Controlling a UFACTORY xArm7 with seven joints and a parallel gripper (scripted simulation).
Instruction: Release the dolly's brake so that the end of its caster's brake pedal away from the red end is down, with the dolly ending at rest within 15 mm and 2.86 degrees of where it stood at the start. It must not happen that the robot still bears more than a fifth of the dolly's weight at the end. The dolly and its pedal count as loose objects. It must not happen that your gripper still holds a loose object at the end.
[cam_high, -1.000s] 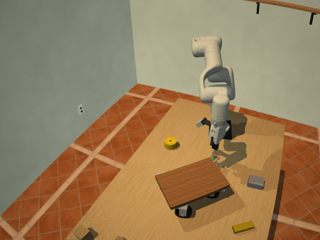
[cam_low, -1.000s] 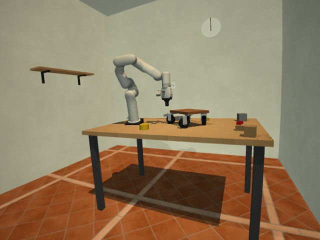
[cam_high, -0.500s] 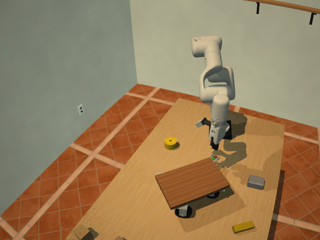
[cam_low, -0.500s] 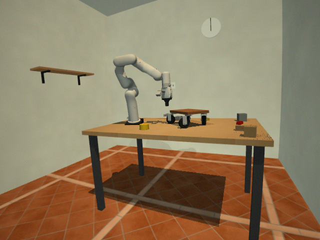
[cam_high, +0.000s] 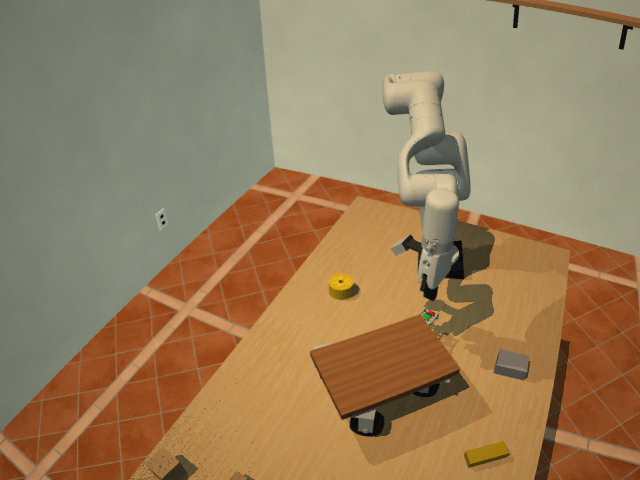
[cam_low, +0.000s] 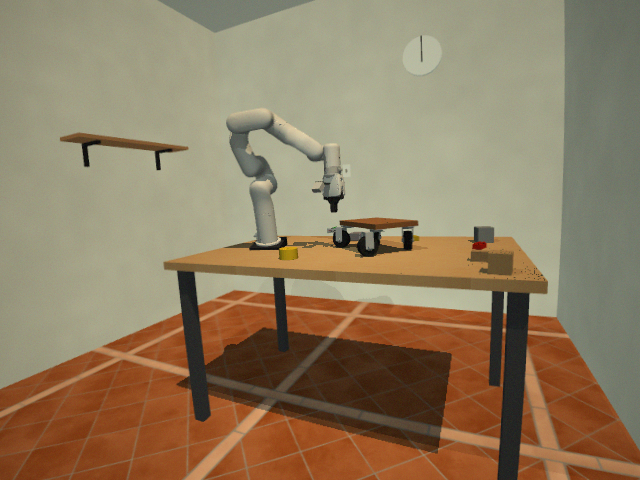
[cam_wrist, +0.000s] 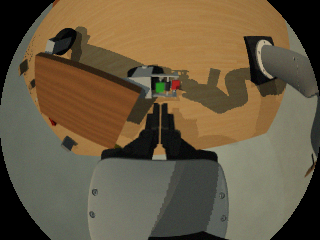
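Now: hand 10 mm past the brake pedal and 100 mm above it. From my hand the other things lie so: yellow cylinder: 30 mm behind, 300 mm to the right, 160 mm below; red block: 600 mm ahead, 150 mm to the left, 170 mm below; grey block: 30 mm behind, 260 mm to the left, 160 mm below.
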